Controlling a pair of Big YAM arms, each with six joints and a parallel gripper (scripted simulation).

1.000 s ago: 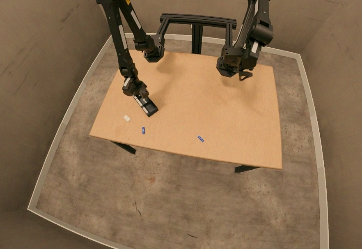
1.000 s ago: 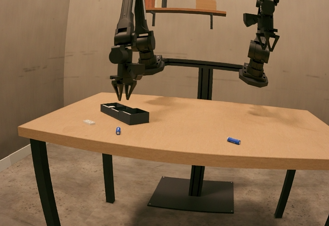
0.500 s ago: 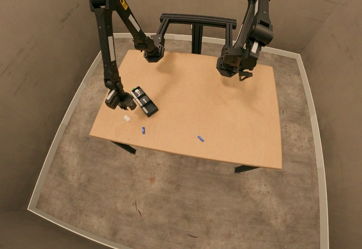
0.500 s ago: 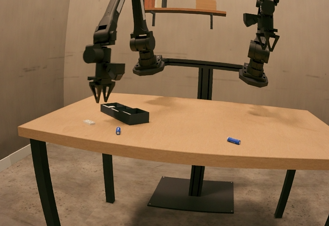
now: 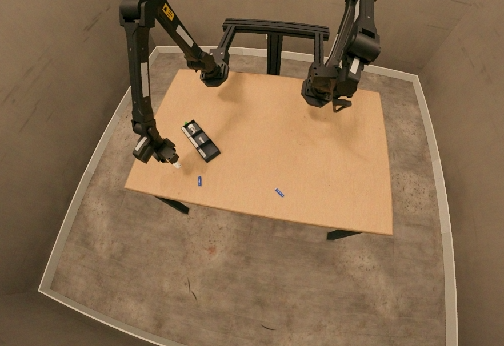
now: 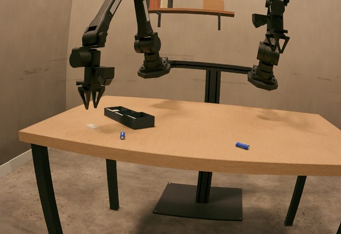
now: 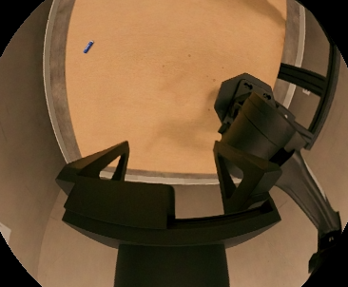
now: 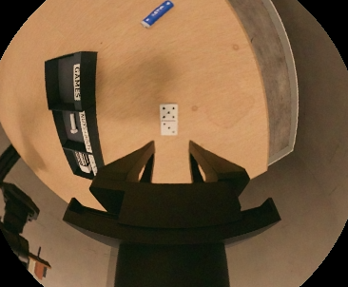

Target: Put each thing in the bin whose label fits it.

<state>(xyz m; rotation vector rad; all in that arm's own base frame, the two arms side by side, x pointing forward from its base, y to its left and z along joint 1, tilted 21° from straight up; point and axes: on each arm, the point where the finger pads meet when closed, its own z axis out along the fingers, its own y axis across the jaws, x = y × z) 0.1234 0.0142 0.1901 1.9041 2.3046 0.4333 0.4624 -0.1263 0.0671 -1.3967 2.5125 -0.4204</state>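
Now: right hand 70 mm above the flat white block. The rest, counted from my right hand: eraser: 210 mm behind, 60 mm below; then black bin tray: 160 mm behind, 70 mm to the left, 60 mm below; then white bolt: 160 mm behind, 80 mm to the left, 60 mm below.
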